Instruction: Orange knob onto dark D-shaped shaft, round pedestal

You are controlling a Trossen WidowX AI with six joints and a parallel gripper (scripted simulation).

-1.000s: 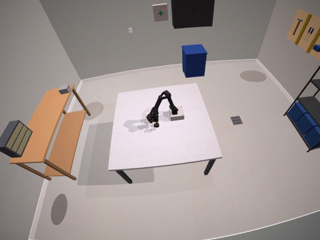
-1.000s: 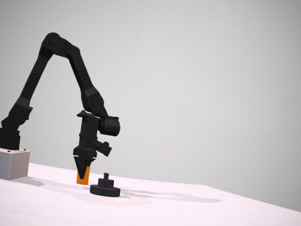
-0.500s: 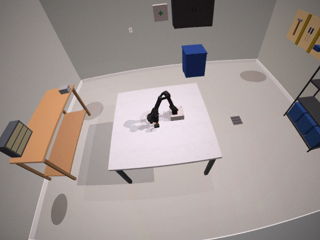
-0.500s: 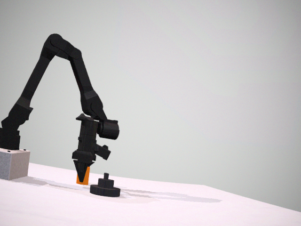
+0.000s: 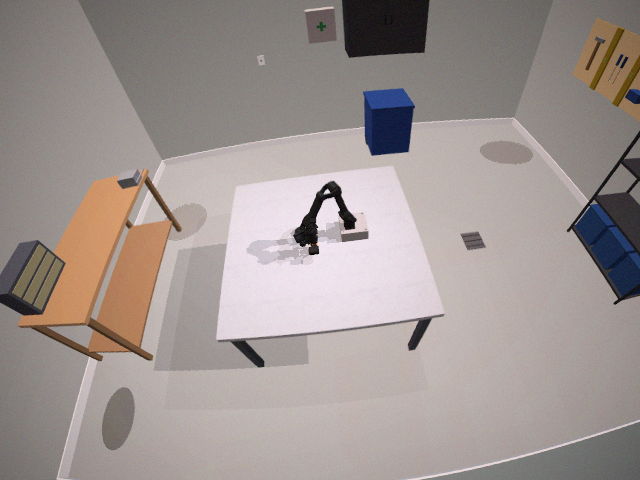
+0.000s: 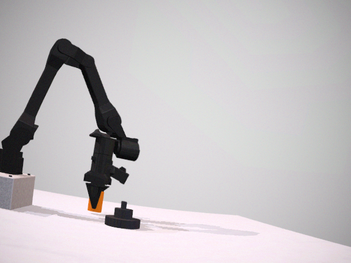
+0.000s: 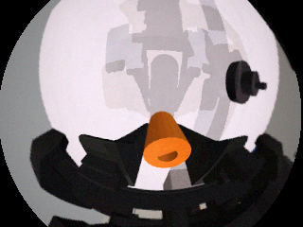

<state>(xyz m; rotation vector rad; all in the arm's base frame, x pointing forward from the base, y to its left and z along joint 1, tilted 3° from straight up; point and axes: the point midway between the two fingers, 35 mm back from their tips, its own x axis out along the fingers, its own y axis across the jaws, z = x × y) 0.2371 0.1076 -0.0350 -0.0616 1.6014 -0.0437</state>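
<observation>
My gripper tip is 160 mm to the left of the dark round pedestal, 90 mm short of it and 10 mm below it. The rest, counted from my gripper tip: orange knob 20 mm above.
</observation>
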